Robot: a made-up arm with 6 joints. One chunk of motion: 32 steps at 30 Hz.
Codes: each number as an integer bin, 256 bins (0 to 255) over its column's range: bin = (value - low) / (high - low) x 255, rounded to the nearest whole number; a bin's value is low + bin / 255 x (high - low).
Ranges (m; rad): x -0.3..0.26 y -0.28..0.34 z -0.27..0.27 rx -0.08..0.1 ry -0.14..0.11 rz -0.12..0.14
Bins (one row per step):
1: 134 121 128 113 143 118
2: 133 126 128 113 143 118
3: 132 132 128 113 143 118
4: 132 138 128 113 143 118
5: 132 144 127 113 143 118
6: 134 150 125 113 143 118
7: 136 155 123 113 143 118
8: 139 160 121 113 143 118
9: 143 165 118 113 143 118
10: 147 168 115 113 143 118
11: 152 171 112 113 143 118
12: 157 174 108 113 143 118
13: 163 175 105 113 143 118
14: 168 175 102 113 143 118
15: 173 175 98 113 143 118
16: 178 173 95 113 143 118
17: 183 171 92 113 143 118
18: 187 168 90 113 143 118
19: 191 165 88 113 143 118
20: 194 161 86 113 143 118
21: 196 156 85 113 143 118
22: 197 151 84 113 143 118
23: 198 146 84 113 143 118
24: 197 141 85 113 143 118
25: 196 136 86 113 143 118
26: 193 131 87 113 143 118
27: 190 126 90 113 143 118
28: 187 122 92 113 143 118
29: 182 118 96 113 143 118
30: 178 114 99 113 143 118
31: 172 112 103 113 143 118
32: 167 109 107 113 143 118
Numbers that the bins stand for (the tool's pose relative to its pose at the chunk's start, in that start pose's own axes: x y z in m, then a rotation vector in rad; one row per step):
1: -0.0057 0.0142 0.0011 -0.0002 0.0002 0.0003
2: -0.0079 0.0264 0.0011 -0.0002 0.0002 0.0003
3: -0.0101 0.0409 0.0011 -0.0002 0.0002 0.0003
4: -0.0101 0.0555 0.0011 -0.0002 0.0002 0.0003
5: -0.0101 0.0701 -0.0011 -0.0002 0.0002 0.0003
6: -0.0057 0.0847 -0.0053 -0.0002 0.0002 0.0003
7: -0.0013 0.0969 -0.0095 -0.0002 0.0002 0.0003
8: 0.0053 0.1090 -0.0138 -0.0002 0.0002 0.0003
9: 0.0140 0.1212 -0.0201 -0.0002 0.0002 0.0003
10: 0.0228 0.1285 -0.0265 -0.0002 0.0002 0.0003
11: 0.0338 0.1358 -0.0328 -0.0002 0.0002 0.0003
12: 0.0448 0.1431 -0.0413 -0.0002 0.0002 0.0003
13: 0.0580 0.1455 -0.0476 -0.0002 0.0002 0.0003
14: 0.0689 0.1455 -0.0540 -0.0002 0.0002 0.0003
15: 0.0799 0.1455 -0.0625 -0.0002 0.0002 0.0003
16: 0.0909 0.1406 -0.0688 -0.0002 0.0002 0.0003
17: 0.1019 0.1358 -0.0752 -0.0002 0.0002 0.0003
18: 0.1107 0.1285 -0.0794 -0.0002 0.0002 0.0003
19: 0.1195 0.1212 -0.0836 -0.0002 0.0002 0.0003
20: 0.1260 0.1115 -0.0879 -0.0002 0.0002 0.0003
21: 0.1304 0.0993 -0.0900 -0.0002 0.0002 0.0003
22: 0.1326 0.0871 -0.0921 -0.0002 0.0002 0.0003
23: 0.1348 0.0750 -0.0921 -0.0002 0.0002 0.0003
24: 0.1326 0.0628 -0.0900 -0.0002 0.0002 0.0003
25: 0.1304 0.0507 -0.0879 -0.0002 0.0002 0.0003
26: 0.1238 0.0385 -0.0858 -0.0002 0.0002 0.0003
27: 0.1173 0.0264 -0.0794 -0.0002 0.0002 0.0003
28: 0.1107 0.0166 -0.0752 -0.0002 0.0002 0.0003
29: 0.0997 0.0069 -0.0667 -0.0002 0.0002 0.0003
30: 0.0909 -0.0028 -0.0604 -0.0002 0.0002 0.0003
31: 0.0777 -0.0077 -0.0519 -0.0002 0.0002 0.0003
32: 0.0667 -0.0150 -0.0434 -0.0002 0.0002 0.0003

